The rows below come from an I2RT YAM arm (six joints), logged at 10 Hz.
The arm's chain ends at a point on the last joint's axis. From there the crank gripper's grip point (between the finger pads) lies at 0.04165 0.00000 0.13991 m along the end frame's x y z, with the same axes.
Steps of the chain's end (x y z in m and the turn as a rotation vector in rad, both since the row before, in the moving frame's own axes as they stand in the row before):
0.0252 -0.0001 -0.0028 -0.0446 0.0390 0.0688
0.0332 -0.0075 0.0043 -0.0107 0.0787 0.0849
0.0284 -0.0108 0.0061 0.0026 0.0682 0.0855
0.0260 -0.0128 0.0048 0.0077 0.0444 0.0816
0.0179 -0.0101 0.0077 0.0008 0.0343 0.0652
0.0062 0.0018 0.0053 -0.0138 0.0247 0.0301
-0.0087 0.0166 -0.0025 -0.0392 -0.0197 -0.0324
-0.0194 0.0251 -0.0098 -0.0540 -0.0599 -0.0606
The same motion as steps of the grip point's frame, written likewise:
0.0303 0.0091 -0.0047 -0.0446 0.0390 0.0688
0.0438 -0.0020 0.0006 -0.0107 0.0787 0.0849
0.0377 -0.0072 0.0029 0.0026 0.0682 0.0855
0.0321 -0.0102 0.0028 0.0077 0.0444 0.0816
0.0226 -0.0073 0.0062 0.0008 0.0343 0.0652
0.0096 0.0050 0.0042 -0.0138 0.0247 0.0301
-0.0114 0.0208 -0.0018 -0.0392 -0.0197 -0.0324
-0.0277 0.0304 -0.0077 -0.0540 -0.0599 -0.0606

